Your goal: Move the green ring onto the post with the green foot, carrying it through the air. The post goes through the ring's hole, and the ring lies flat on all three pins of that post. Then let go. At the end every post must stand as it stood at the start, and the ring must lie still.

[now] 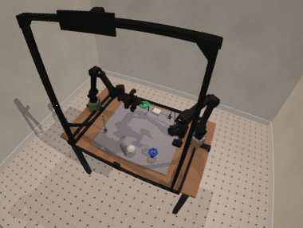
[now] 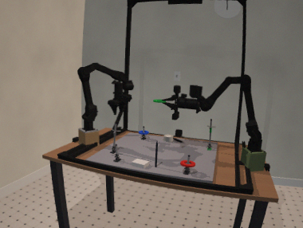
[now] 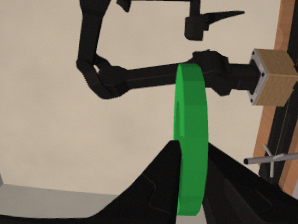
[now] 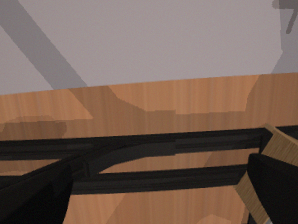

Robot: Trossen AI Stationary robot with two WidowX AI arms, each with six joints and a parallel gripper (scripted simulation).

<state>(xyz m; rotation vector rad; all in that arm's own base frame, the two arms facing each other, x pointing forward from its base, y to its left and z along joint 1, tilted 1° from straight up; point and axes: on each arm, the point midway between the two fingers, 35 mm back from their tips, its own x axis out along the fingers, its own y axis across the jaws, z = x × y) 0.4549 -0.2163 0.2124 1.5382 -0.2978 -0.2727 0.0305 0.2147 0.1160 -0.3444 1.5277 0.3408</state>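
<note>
Now: the green ring 32 cm to the left of my right hand, 13 cm ahead of it and 9 cm above it. Also, from my right hand: white block: 37 cm ahead, 30 cm to the left, 20 cm below; then blue ring: 16 cm to the left, 16 cm below, 7 cm behind; then grey post: 61 cm to the left, 10 cm below, 2 cm behind.
</note>
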